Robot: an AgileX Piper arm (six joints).
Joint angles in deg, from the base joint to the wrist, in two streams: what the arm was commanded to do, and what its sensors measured. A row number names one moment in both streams.
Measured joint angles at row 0: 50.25, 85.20, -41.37, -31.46, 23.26, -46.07
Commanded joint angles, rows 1 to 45: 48.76, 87.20, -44.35, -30.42, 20.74, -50.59; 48.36, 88.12, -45.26, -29.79, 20.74, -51.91; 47.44, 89.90, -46.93, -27.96, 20.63, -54.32; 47.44, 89.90, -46.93, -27.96, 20.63, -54.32; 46.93, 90.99, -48.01, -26.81, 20.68, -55.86; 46.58, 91.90, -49.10, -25.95, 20.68, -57.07; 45.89, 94.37, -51.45, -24.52, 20.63, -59.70; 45.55, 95.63, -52.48, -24.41, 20.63, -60.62; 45.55, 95.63, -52.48, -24.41, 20.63, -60.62; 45.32, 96.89, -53.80, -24.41, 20.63, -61.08; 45.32, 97.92, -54.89, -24.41, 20.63, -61.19; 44.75, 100.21, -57.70, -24.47, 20.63, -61.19; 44.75, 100.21, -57.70, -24.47, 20.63, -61.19; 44.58, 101.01, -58.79, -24.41, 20.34, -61.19; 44.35, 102.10, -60.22, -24.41, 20.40, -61.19; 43.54, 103.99, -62.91, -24.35, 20.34, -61.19; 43.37, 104.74, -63.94, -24.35, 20.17, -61.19; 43.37, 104.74, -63.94, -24.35, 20.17, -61.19; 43.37, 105.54, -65.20, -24.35, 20.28, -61.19; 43.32, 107.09, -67.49, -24.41, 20.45, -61.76; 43.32, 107.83, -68.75, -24.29, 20.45, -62.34; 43.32, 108.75, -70.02, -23.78, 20.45, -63.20; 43.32, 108.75, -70.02, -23.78, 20.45, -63.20; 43.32, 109.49, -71.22, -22.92, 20.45, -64.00; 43.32, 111.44, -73.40, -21.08, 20.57, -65.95; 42.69, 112.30, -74.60, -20.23, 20.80, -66.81; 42.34, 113.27, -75.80, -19.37, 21.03, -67.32; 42.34, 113.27, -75.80, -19.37, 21.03, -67.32; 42.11, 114.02, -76.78, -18.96, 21.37, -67.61; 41.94, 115.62, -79.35, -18.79, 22.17, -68.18; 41.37, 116.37, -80.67, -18.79, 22.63, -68.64; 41.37, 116.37, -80.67, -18.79, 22.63, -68.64; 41.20, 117.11, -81.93, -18.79, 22.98, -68.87; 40.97, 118.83, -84.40, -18.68, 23.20, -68.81; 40.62, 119.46, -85.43, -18.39, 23.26, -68.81; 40.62, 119.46, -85.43, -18.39, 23.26, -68.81; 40.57, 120.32, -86.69, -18.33, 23.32, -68.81; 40.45, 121.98, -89.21, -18.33, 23.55, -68.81; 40.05, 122.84, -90.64, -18.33, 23.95, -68.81; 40.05, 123.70, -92.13, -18.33, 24.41, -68.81; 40.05, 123.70, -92.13, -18.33, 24.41, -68.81; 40.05, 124.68, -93.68, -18.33, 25.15, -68.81; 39.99, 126.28, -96.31, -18.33, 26.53, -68.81; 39.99, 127.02, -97.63, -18.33, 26.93, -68.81; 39.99, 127.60, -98.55, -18.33, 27.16, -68.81
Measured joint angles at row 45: 40.05, 126.34, -95.45, -18.22, 27.22, -68.70
